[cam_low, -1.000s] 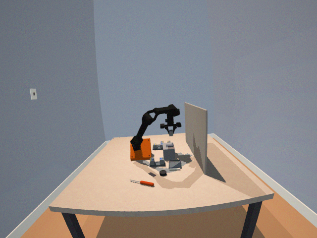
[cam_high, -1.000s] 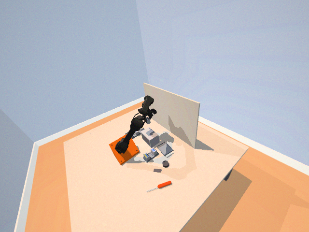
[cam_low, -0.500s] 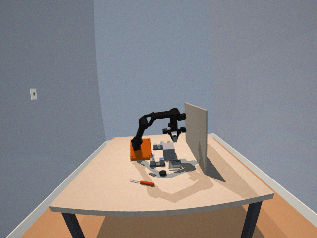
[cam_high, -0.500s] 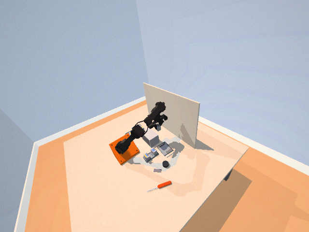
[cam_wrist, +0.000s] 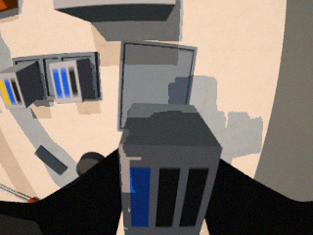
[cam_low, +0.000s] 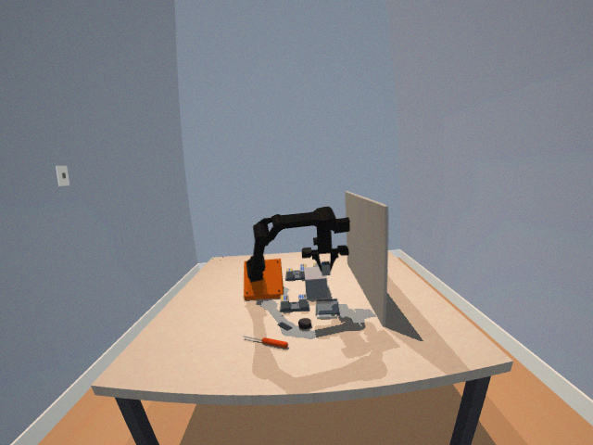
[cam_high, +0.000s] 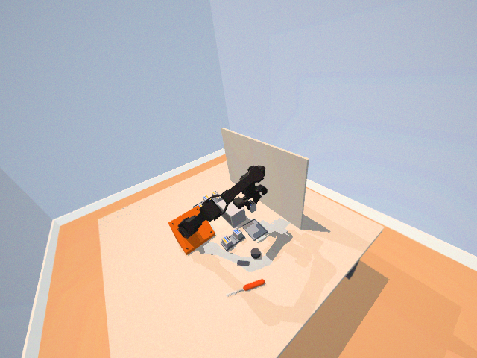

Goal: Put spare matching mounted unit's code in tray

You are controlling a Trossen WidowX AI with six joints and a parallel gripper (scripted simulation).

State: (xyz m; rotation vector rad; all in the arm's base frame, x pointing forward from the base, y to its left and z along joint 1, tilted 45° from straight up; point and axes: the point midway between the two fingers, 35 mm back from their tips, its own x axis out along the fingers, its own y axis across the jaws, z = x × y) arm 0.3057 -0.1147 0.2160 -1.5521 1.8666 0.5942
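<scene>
The grey tray lies 170 mm below my gripper tip. Also, from my gripper tip: grey mounted unit: 180 mm to the left, 120 mm below, 10 mm behind; black puck: 160 mm below, 120 mm behind, 110 mm to the right; beige board: 220 mm ahead, 140 mm to the left, 60 mm above.
</scene>
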